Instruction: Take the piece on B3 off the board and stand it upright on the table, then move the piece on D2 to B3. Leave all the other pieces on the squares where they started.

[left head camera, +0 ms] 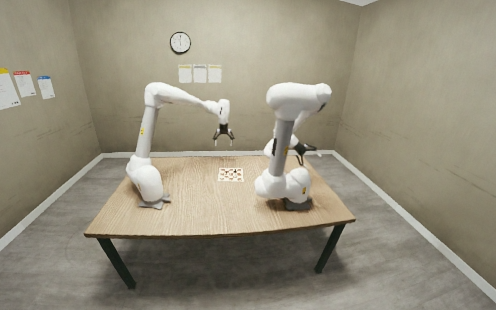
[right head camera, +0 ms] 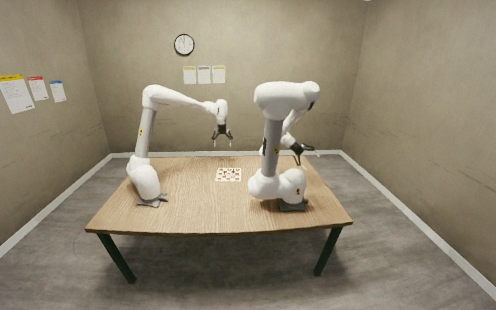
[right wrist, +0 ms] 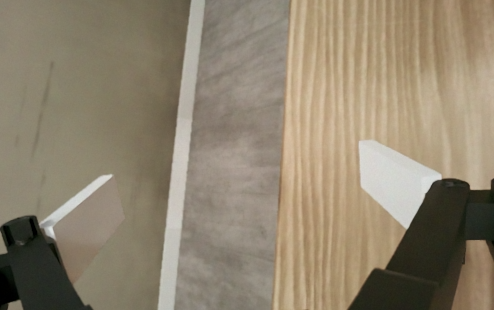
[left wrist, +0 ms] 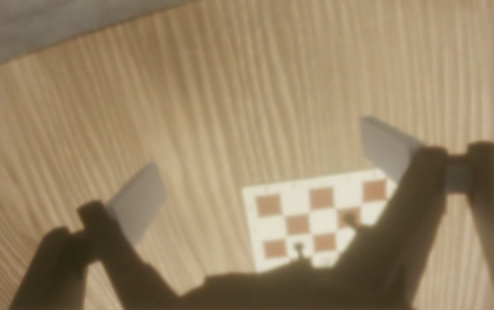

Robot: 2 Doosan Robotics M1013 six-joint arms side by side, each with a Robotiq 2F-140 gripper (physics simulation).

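Where they show: left gripper, fingertip midpoint: (left head camera: 223, 145) (right head camera: 222, 145) (left wrist: 258, 158); right gripper, fingertip midpoint: (left head camera: 314, 162) (right head camera: 312, 163) (right wrist: 239, 180); left arm's base, origin of the base link: (left head camera: 154, 200) (right head camera: 152, 199); right arm's base, origin of the base link: (left head camera: 295, 202) (right head camera: 290, 202).
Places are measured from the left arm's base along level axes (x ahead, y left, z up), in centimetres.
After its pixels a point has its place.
Note:
The small board (left head camera: 231, 180) {x 32.7, y -54.0, z 0.6 cm} (right head camera: 228, 180) {x 32.4, y -53.9, z 0.6 cm} (left wrist: 249, 200) {x 50.4, y -41.6, z 0.6 cm} has brown and white squares and lies on the table. In the left wrist view the dark piece (left wrist: 299, 247) {x 42.5, y -48.5, z 1.6 cm} on B3 stands upright near the board's lower edge in view, and another dark piece (left wrist: 349, 219) {x 46.9, y -55.7, z 1.7 cm} stands on D4. A pale piece (left wrist: 325, 261) {x 39.3, y -52.6, z 1.2 cm} shows faintly at C2. D2 and its piece are hidden behind the gripper in that view. My left gripper (left head camera: 223, 142) {x 63.1, y -43.3, z 18.8 cm} (right head camera: 222, 143) {x 63.1, y -43.3, z 18.8 cm} (left wrist: 258, 158) {x 63.1, y -43.3, z 18.8 cm} is open and empty, high above and behind the board. My right gripper (left head camera: 311, 159) {x 33.2, y -122.1, z 21.3 cm} (right head camera: 310, 161) {x 33.2, y -122.1, z 21.3 cm} (right wrist: 239, 180) {x 33.2, y -122.1, z 21.3 cm} is open and empty, off to the right.
The wooden table (left head camera: 195, 215) {x -10.4, y -34.1, z 0.0 cm} (right head camera: 190, 215) {x -11.6, y -35.3, z 0.0 cm} (left wrist: 200, 100) {x 64.9, y -36.2, z 0.0 cm} (right wrist: 320, 150) {x 28.8, y -133.3, z 0.0 cm} bears both arm bases. The right arm (left head camera: 284, 147) {x -3.8, y -86.4, z 49.1 cm} (right head camera: 272, 145) {x -4.1, y -85.4, z 50.3 cm} stands to the right of the board, its gripper near the table's far right edge. The grey floor (right wrist: 230, 150) shows beyond that edge.

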